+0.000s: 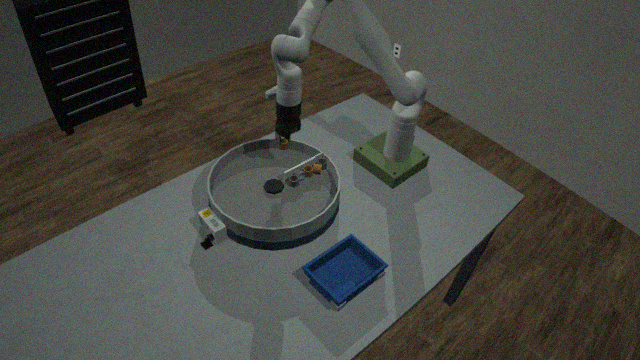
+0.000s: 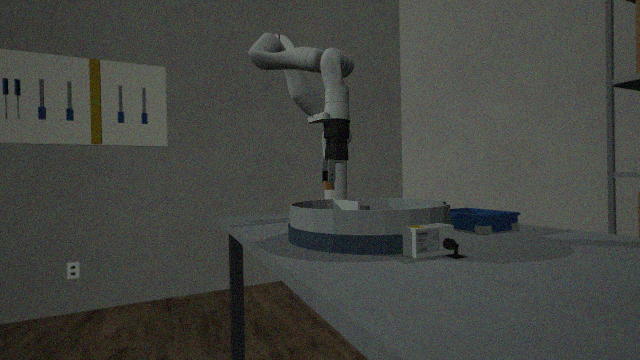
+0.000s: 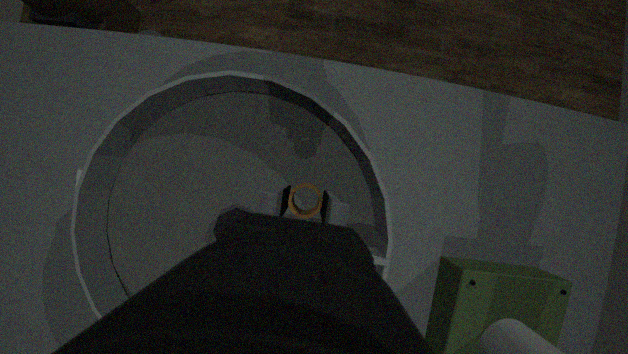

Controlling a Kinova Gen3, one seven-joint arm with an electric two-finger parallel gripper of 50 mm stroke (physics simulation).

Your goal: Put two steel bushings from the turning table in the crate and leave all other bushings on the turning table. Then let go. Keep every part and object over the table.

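Seen in the pictures: gripper, fingertip midpoint: [image 1: 282,142] [image 2: 328,182] [image 3: 305,199]; arm's base at its link origin: [image 1: 395,154] [image 3: 504,344].
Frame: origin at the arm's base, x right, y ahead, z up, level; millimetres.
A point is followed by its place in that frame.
My gripper [image 1: 283,142] {x 165, y 376, z 96 mm} [image 2: 328,181] {x 165, y 376, z 96 mm} [image 3: 305,199] {x 165, y 376, z 96 mm} is shut on an orange bushing [image 1: 283,145] {x 150, y 383, z 96 mm} [image 2: 328,186] {x 170, y 390, z 85 mm} [image 3: 305,185] {x 178, y 379, z 101 mm}, held upright above the far part of the turning table [image 1: 275,234] {x -98, y 564, z 18 mm} [image 2: 350,217] {x 209, y 629, z 25 mm} [image 3: 230,75] {x 285, y 506, z 40 mm}. On the turning table, beside its white divider [image 1: 303,163] {x 95, y 340, z 39 mm}, are a grey steel bushing [image 1: 293,180] {x 74, y 392, z 5 mm} nearest the hub, an upright orange bushing [image 1: 308,172] {x 64, y 340, z 23 mm}, an orange bushing [image 1: 317,169] {x 59, y 308, z 26 mm} lying on its side, and a grey steel bushing [image 1: 323,161] {x 91, y 260, z 15 mm} near the wall. Whether another grey one stands among them is unclear. The blue crate [image 1: 345,270] {x -274, y 441, z -47 mm} [image 2: 482,220] {x -223, y 547, z -17 mm} shows no bushing inside.
A dark hub [image 1: 273,186] {x 82, y 463, z 8 mm} is at the turning table's middle, inside the raised round wall. A white box [image 1: 212,223] {x 45, y 697, z 6 mm} [image 2: 425,240] {x 85, y 715, z -19 mm} with a small black knob stands against the near left of the wall. The green robot base [image 1: 372,160] {x 19, y 96, z -1 mm} [image 3: 510,290] {x 91, y 22, z 2 mm} is to the right.
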